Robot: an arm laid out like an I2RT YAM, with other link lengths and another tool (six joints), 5 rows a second.
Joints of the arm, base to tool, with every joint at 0 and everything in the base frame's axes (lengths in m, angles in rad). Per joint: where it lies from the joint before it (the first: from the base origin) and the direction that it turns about. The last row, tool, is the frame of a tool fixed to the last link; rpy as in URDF.
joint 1: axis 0 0 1 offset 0 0 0.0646
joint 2: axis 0 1 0 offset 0.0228 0.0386 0.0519
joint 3: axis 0 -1 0 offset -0.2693 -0.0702 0
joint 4: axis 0 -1 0 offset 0.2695 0.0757 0.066
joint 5: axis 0 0 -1 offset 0.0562 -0.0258 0.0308
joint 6: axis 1 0 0 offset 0.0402 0 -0.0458
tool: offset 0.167 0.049 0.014 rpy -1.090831 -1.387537 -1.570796
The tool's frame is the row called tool.
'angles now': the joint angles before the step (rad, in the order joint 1, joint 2, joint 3, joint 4, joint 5, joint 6). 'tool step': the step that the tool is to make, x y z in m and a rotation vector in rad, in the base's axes. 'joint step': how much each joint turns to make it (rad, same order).
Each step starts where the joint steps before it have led.
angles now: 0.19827 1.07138 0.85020 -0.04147 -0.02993 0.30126
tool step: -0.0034 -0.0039 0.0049 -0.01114 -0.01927 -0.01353
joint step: 0.00005 -0.02347 -0.00759 0.00059 0.01685 -0.01083
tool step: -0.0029 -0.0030 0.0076 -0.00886 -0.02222 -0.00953
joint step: -0.00050 -0.01984 0.00078 -0.00066 0.01184 -0.01058
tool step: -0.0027 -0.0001 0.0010 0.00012 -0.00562 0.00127
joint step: 0.00090 -0.01209 -0.00738 0.00082 -0.00014 -0.00105
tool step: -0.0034 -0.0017 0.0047 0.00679 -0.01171 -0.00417
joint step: -0.00099 -0.01835 -0.00455 -0.00099 0.00218 0.00493
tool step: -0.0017 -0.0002 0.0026 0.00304 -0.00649 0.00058
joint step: -0.00005 -0.00808 -0.00121 0.00009 -0.00096 0.00154
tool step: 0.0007 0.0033 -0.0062 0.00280 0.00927 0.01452
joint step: 0.00003 0.00864 -0.01106 0.01118 -0.01512 0.00152
